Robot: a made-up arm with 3 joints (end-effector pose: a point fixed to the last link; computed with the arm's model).
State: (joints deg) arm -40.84 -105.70 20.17
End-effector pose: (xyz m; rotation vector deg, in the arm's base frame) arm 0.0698 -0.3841 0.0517 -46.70 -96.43 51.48
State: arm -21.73 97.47 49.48
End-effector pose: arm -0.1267 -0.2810 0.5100 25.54 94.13 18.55
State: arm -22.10 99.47 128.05
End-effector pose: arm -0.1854 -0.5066 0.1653 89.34 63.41 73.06
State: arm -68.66 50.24 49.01
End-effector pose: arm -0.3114 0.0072 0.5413 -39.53 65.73 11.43
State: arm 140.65 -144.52 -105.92
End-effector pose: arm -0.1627 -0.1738 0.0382 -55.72 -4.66 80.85
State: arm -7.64 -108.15 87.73
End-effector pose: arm 0.0021 -0.5272 0.1335 -85.85 -81.09 64.90
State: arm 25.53 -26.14 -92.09
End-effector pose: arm 0.0019 0.1209 0.1298 40.54 0.24 -94.54
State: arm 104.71 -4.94 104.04
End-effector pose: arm -0.0616 0.1897 -0.4063 67.48 -92.62 66.60
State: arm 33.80 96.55 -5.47
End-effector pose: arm -0.1236 -0.2862 0.3186 20.75 94.18 24.29
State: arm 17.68 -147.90 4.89
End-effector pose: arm 0.2328 -0.1338 -0.0546 0.30 -146.08 -20.89
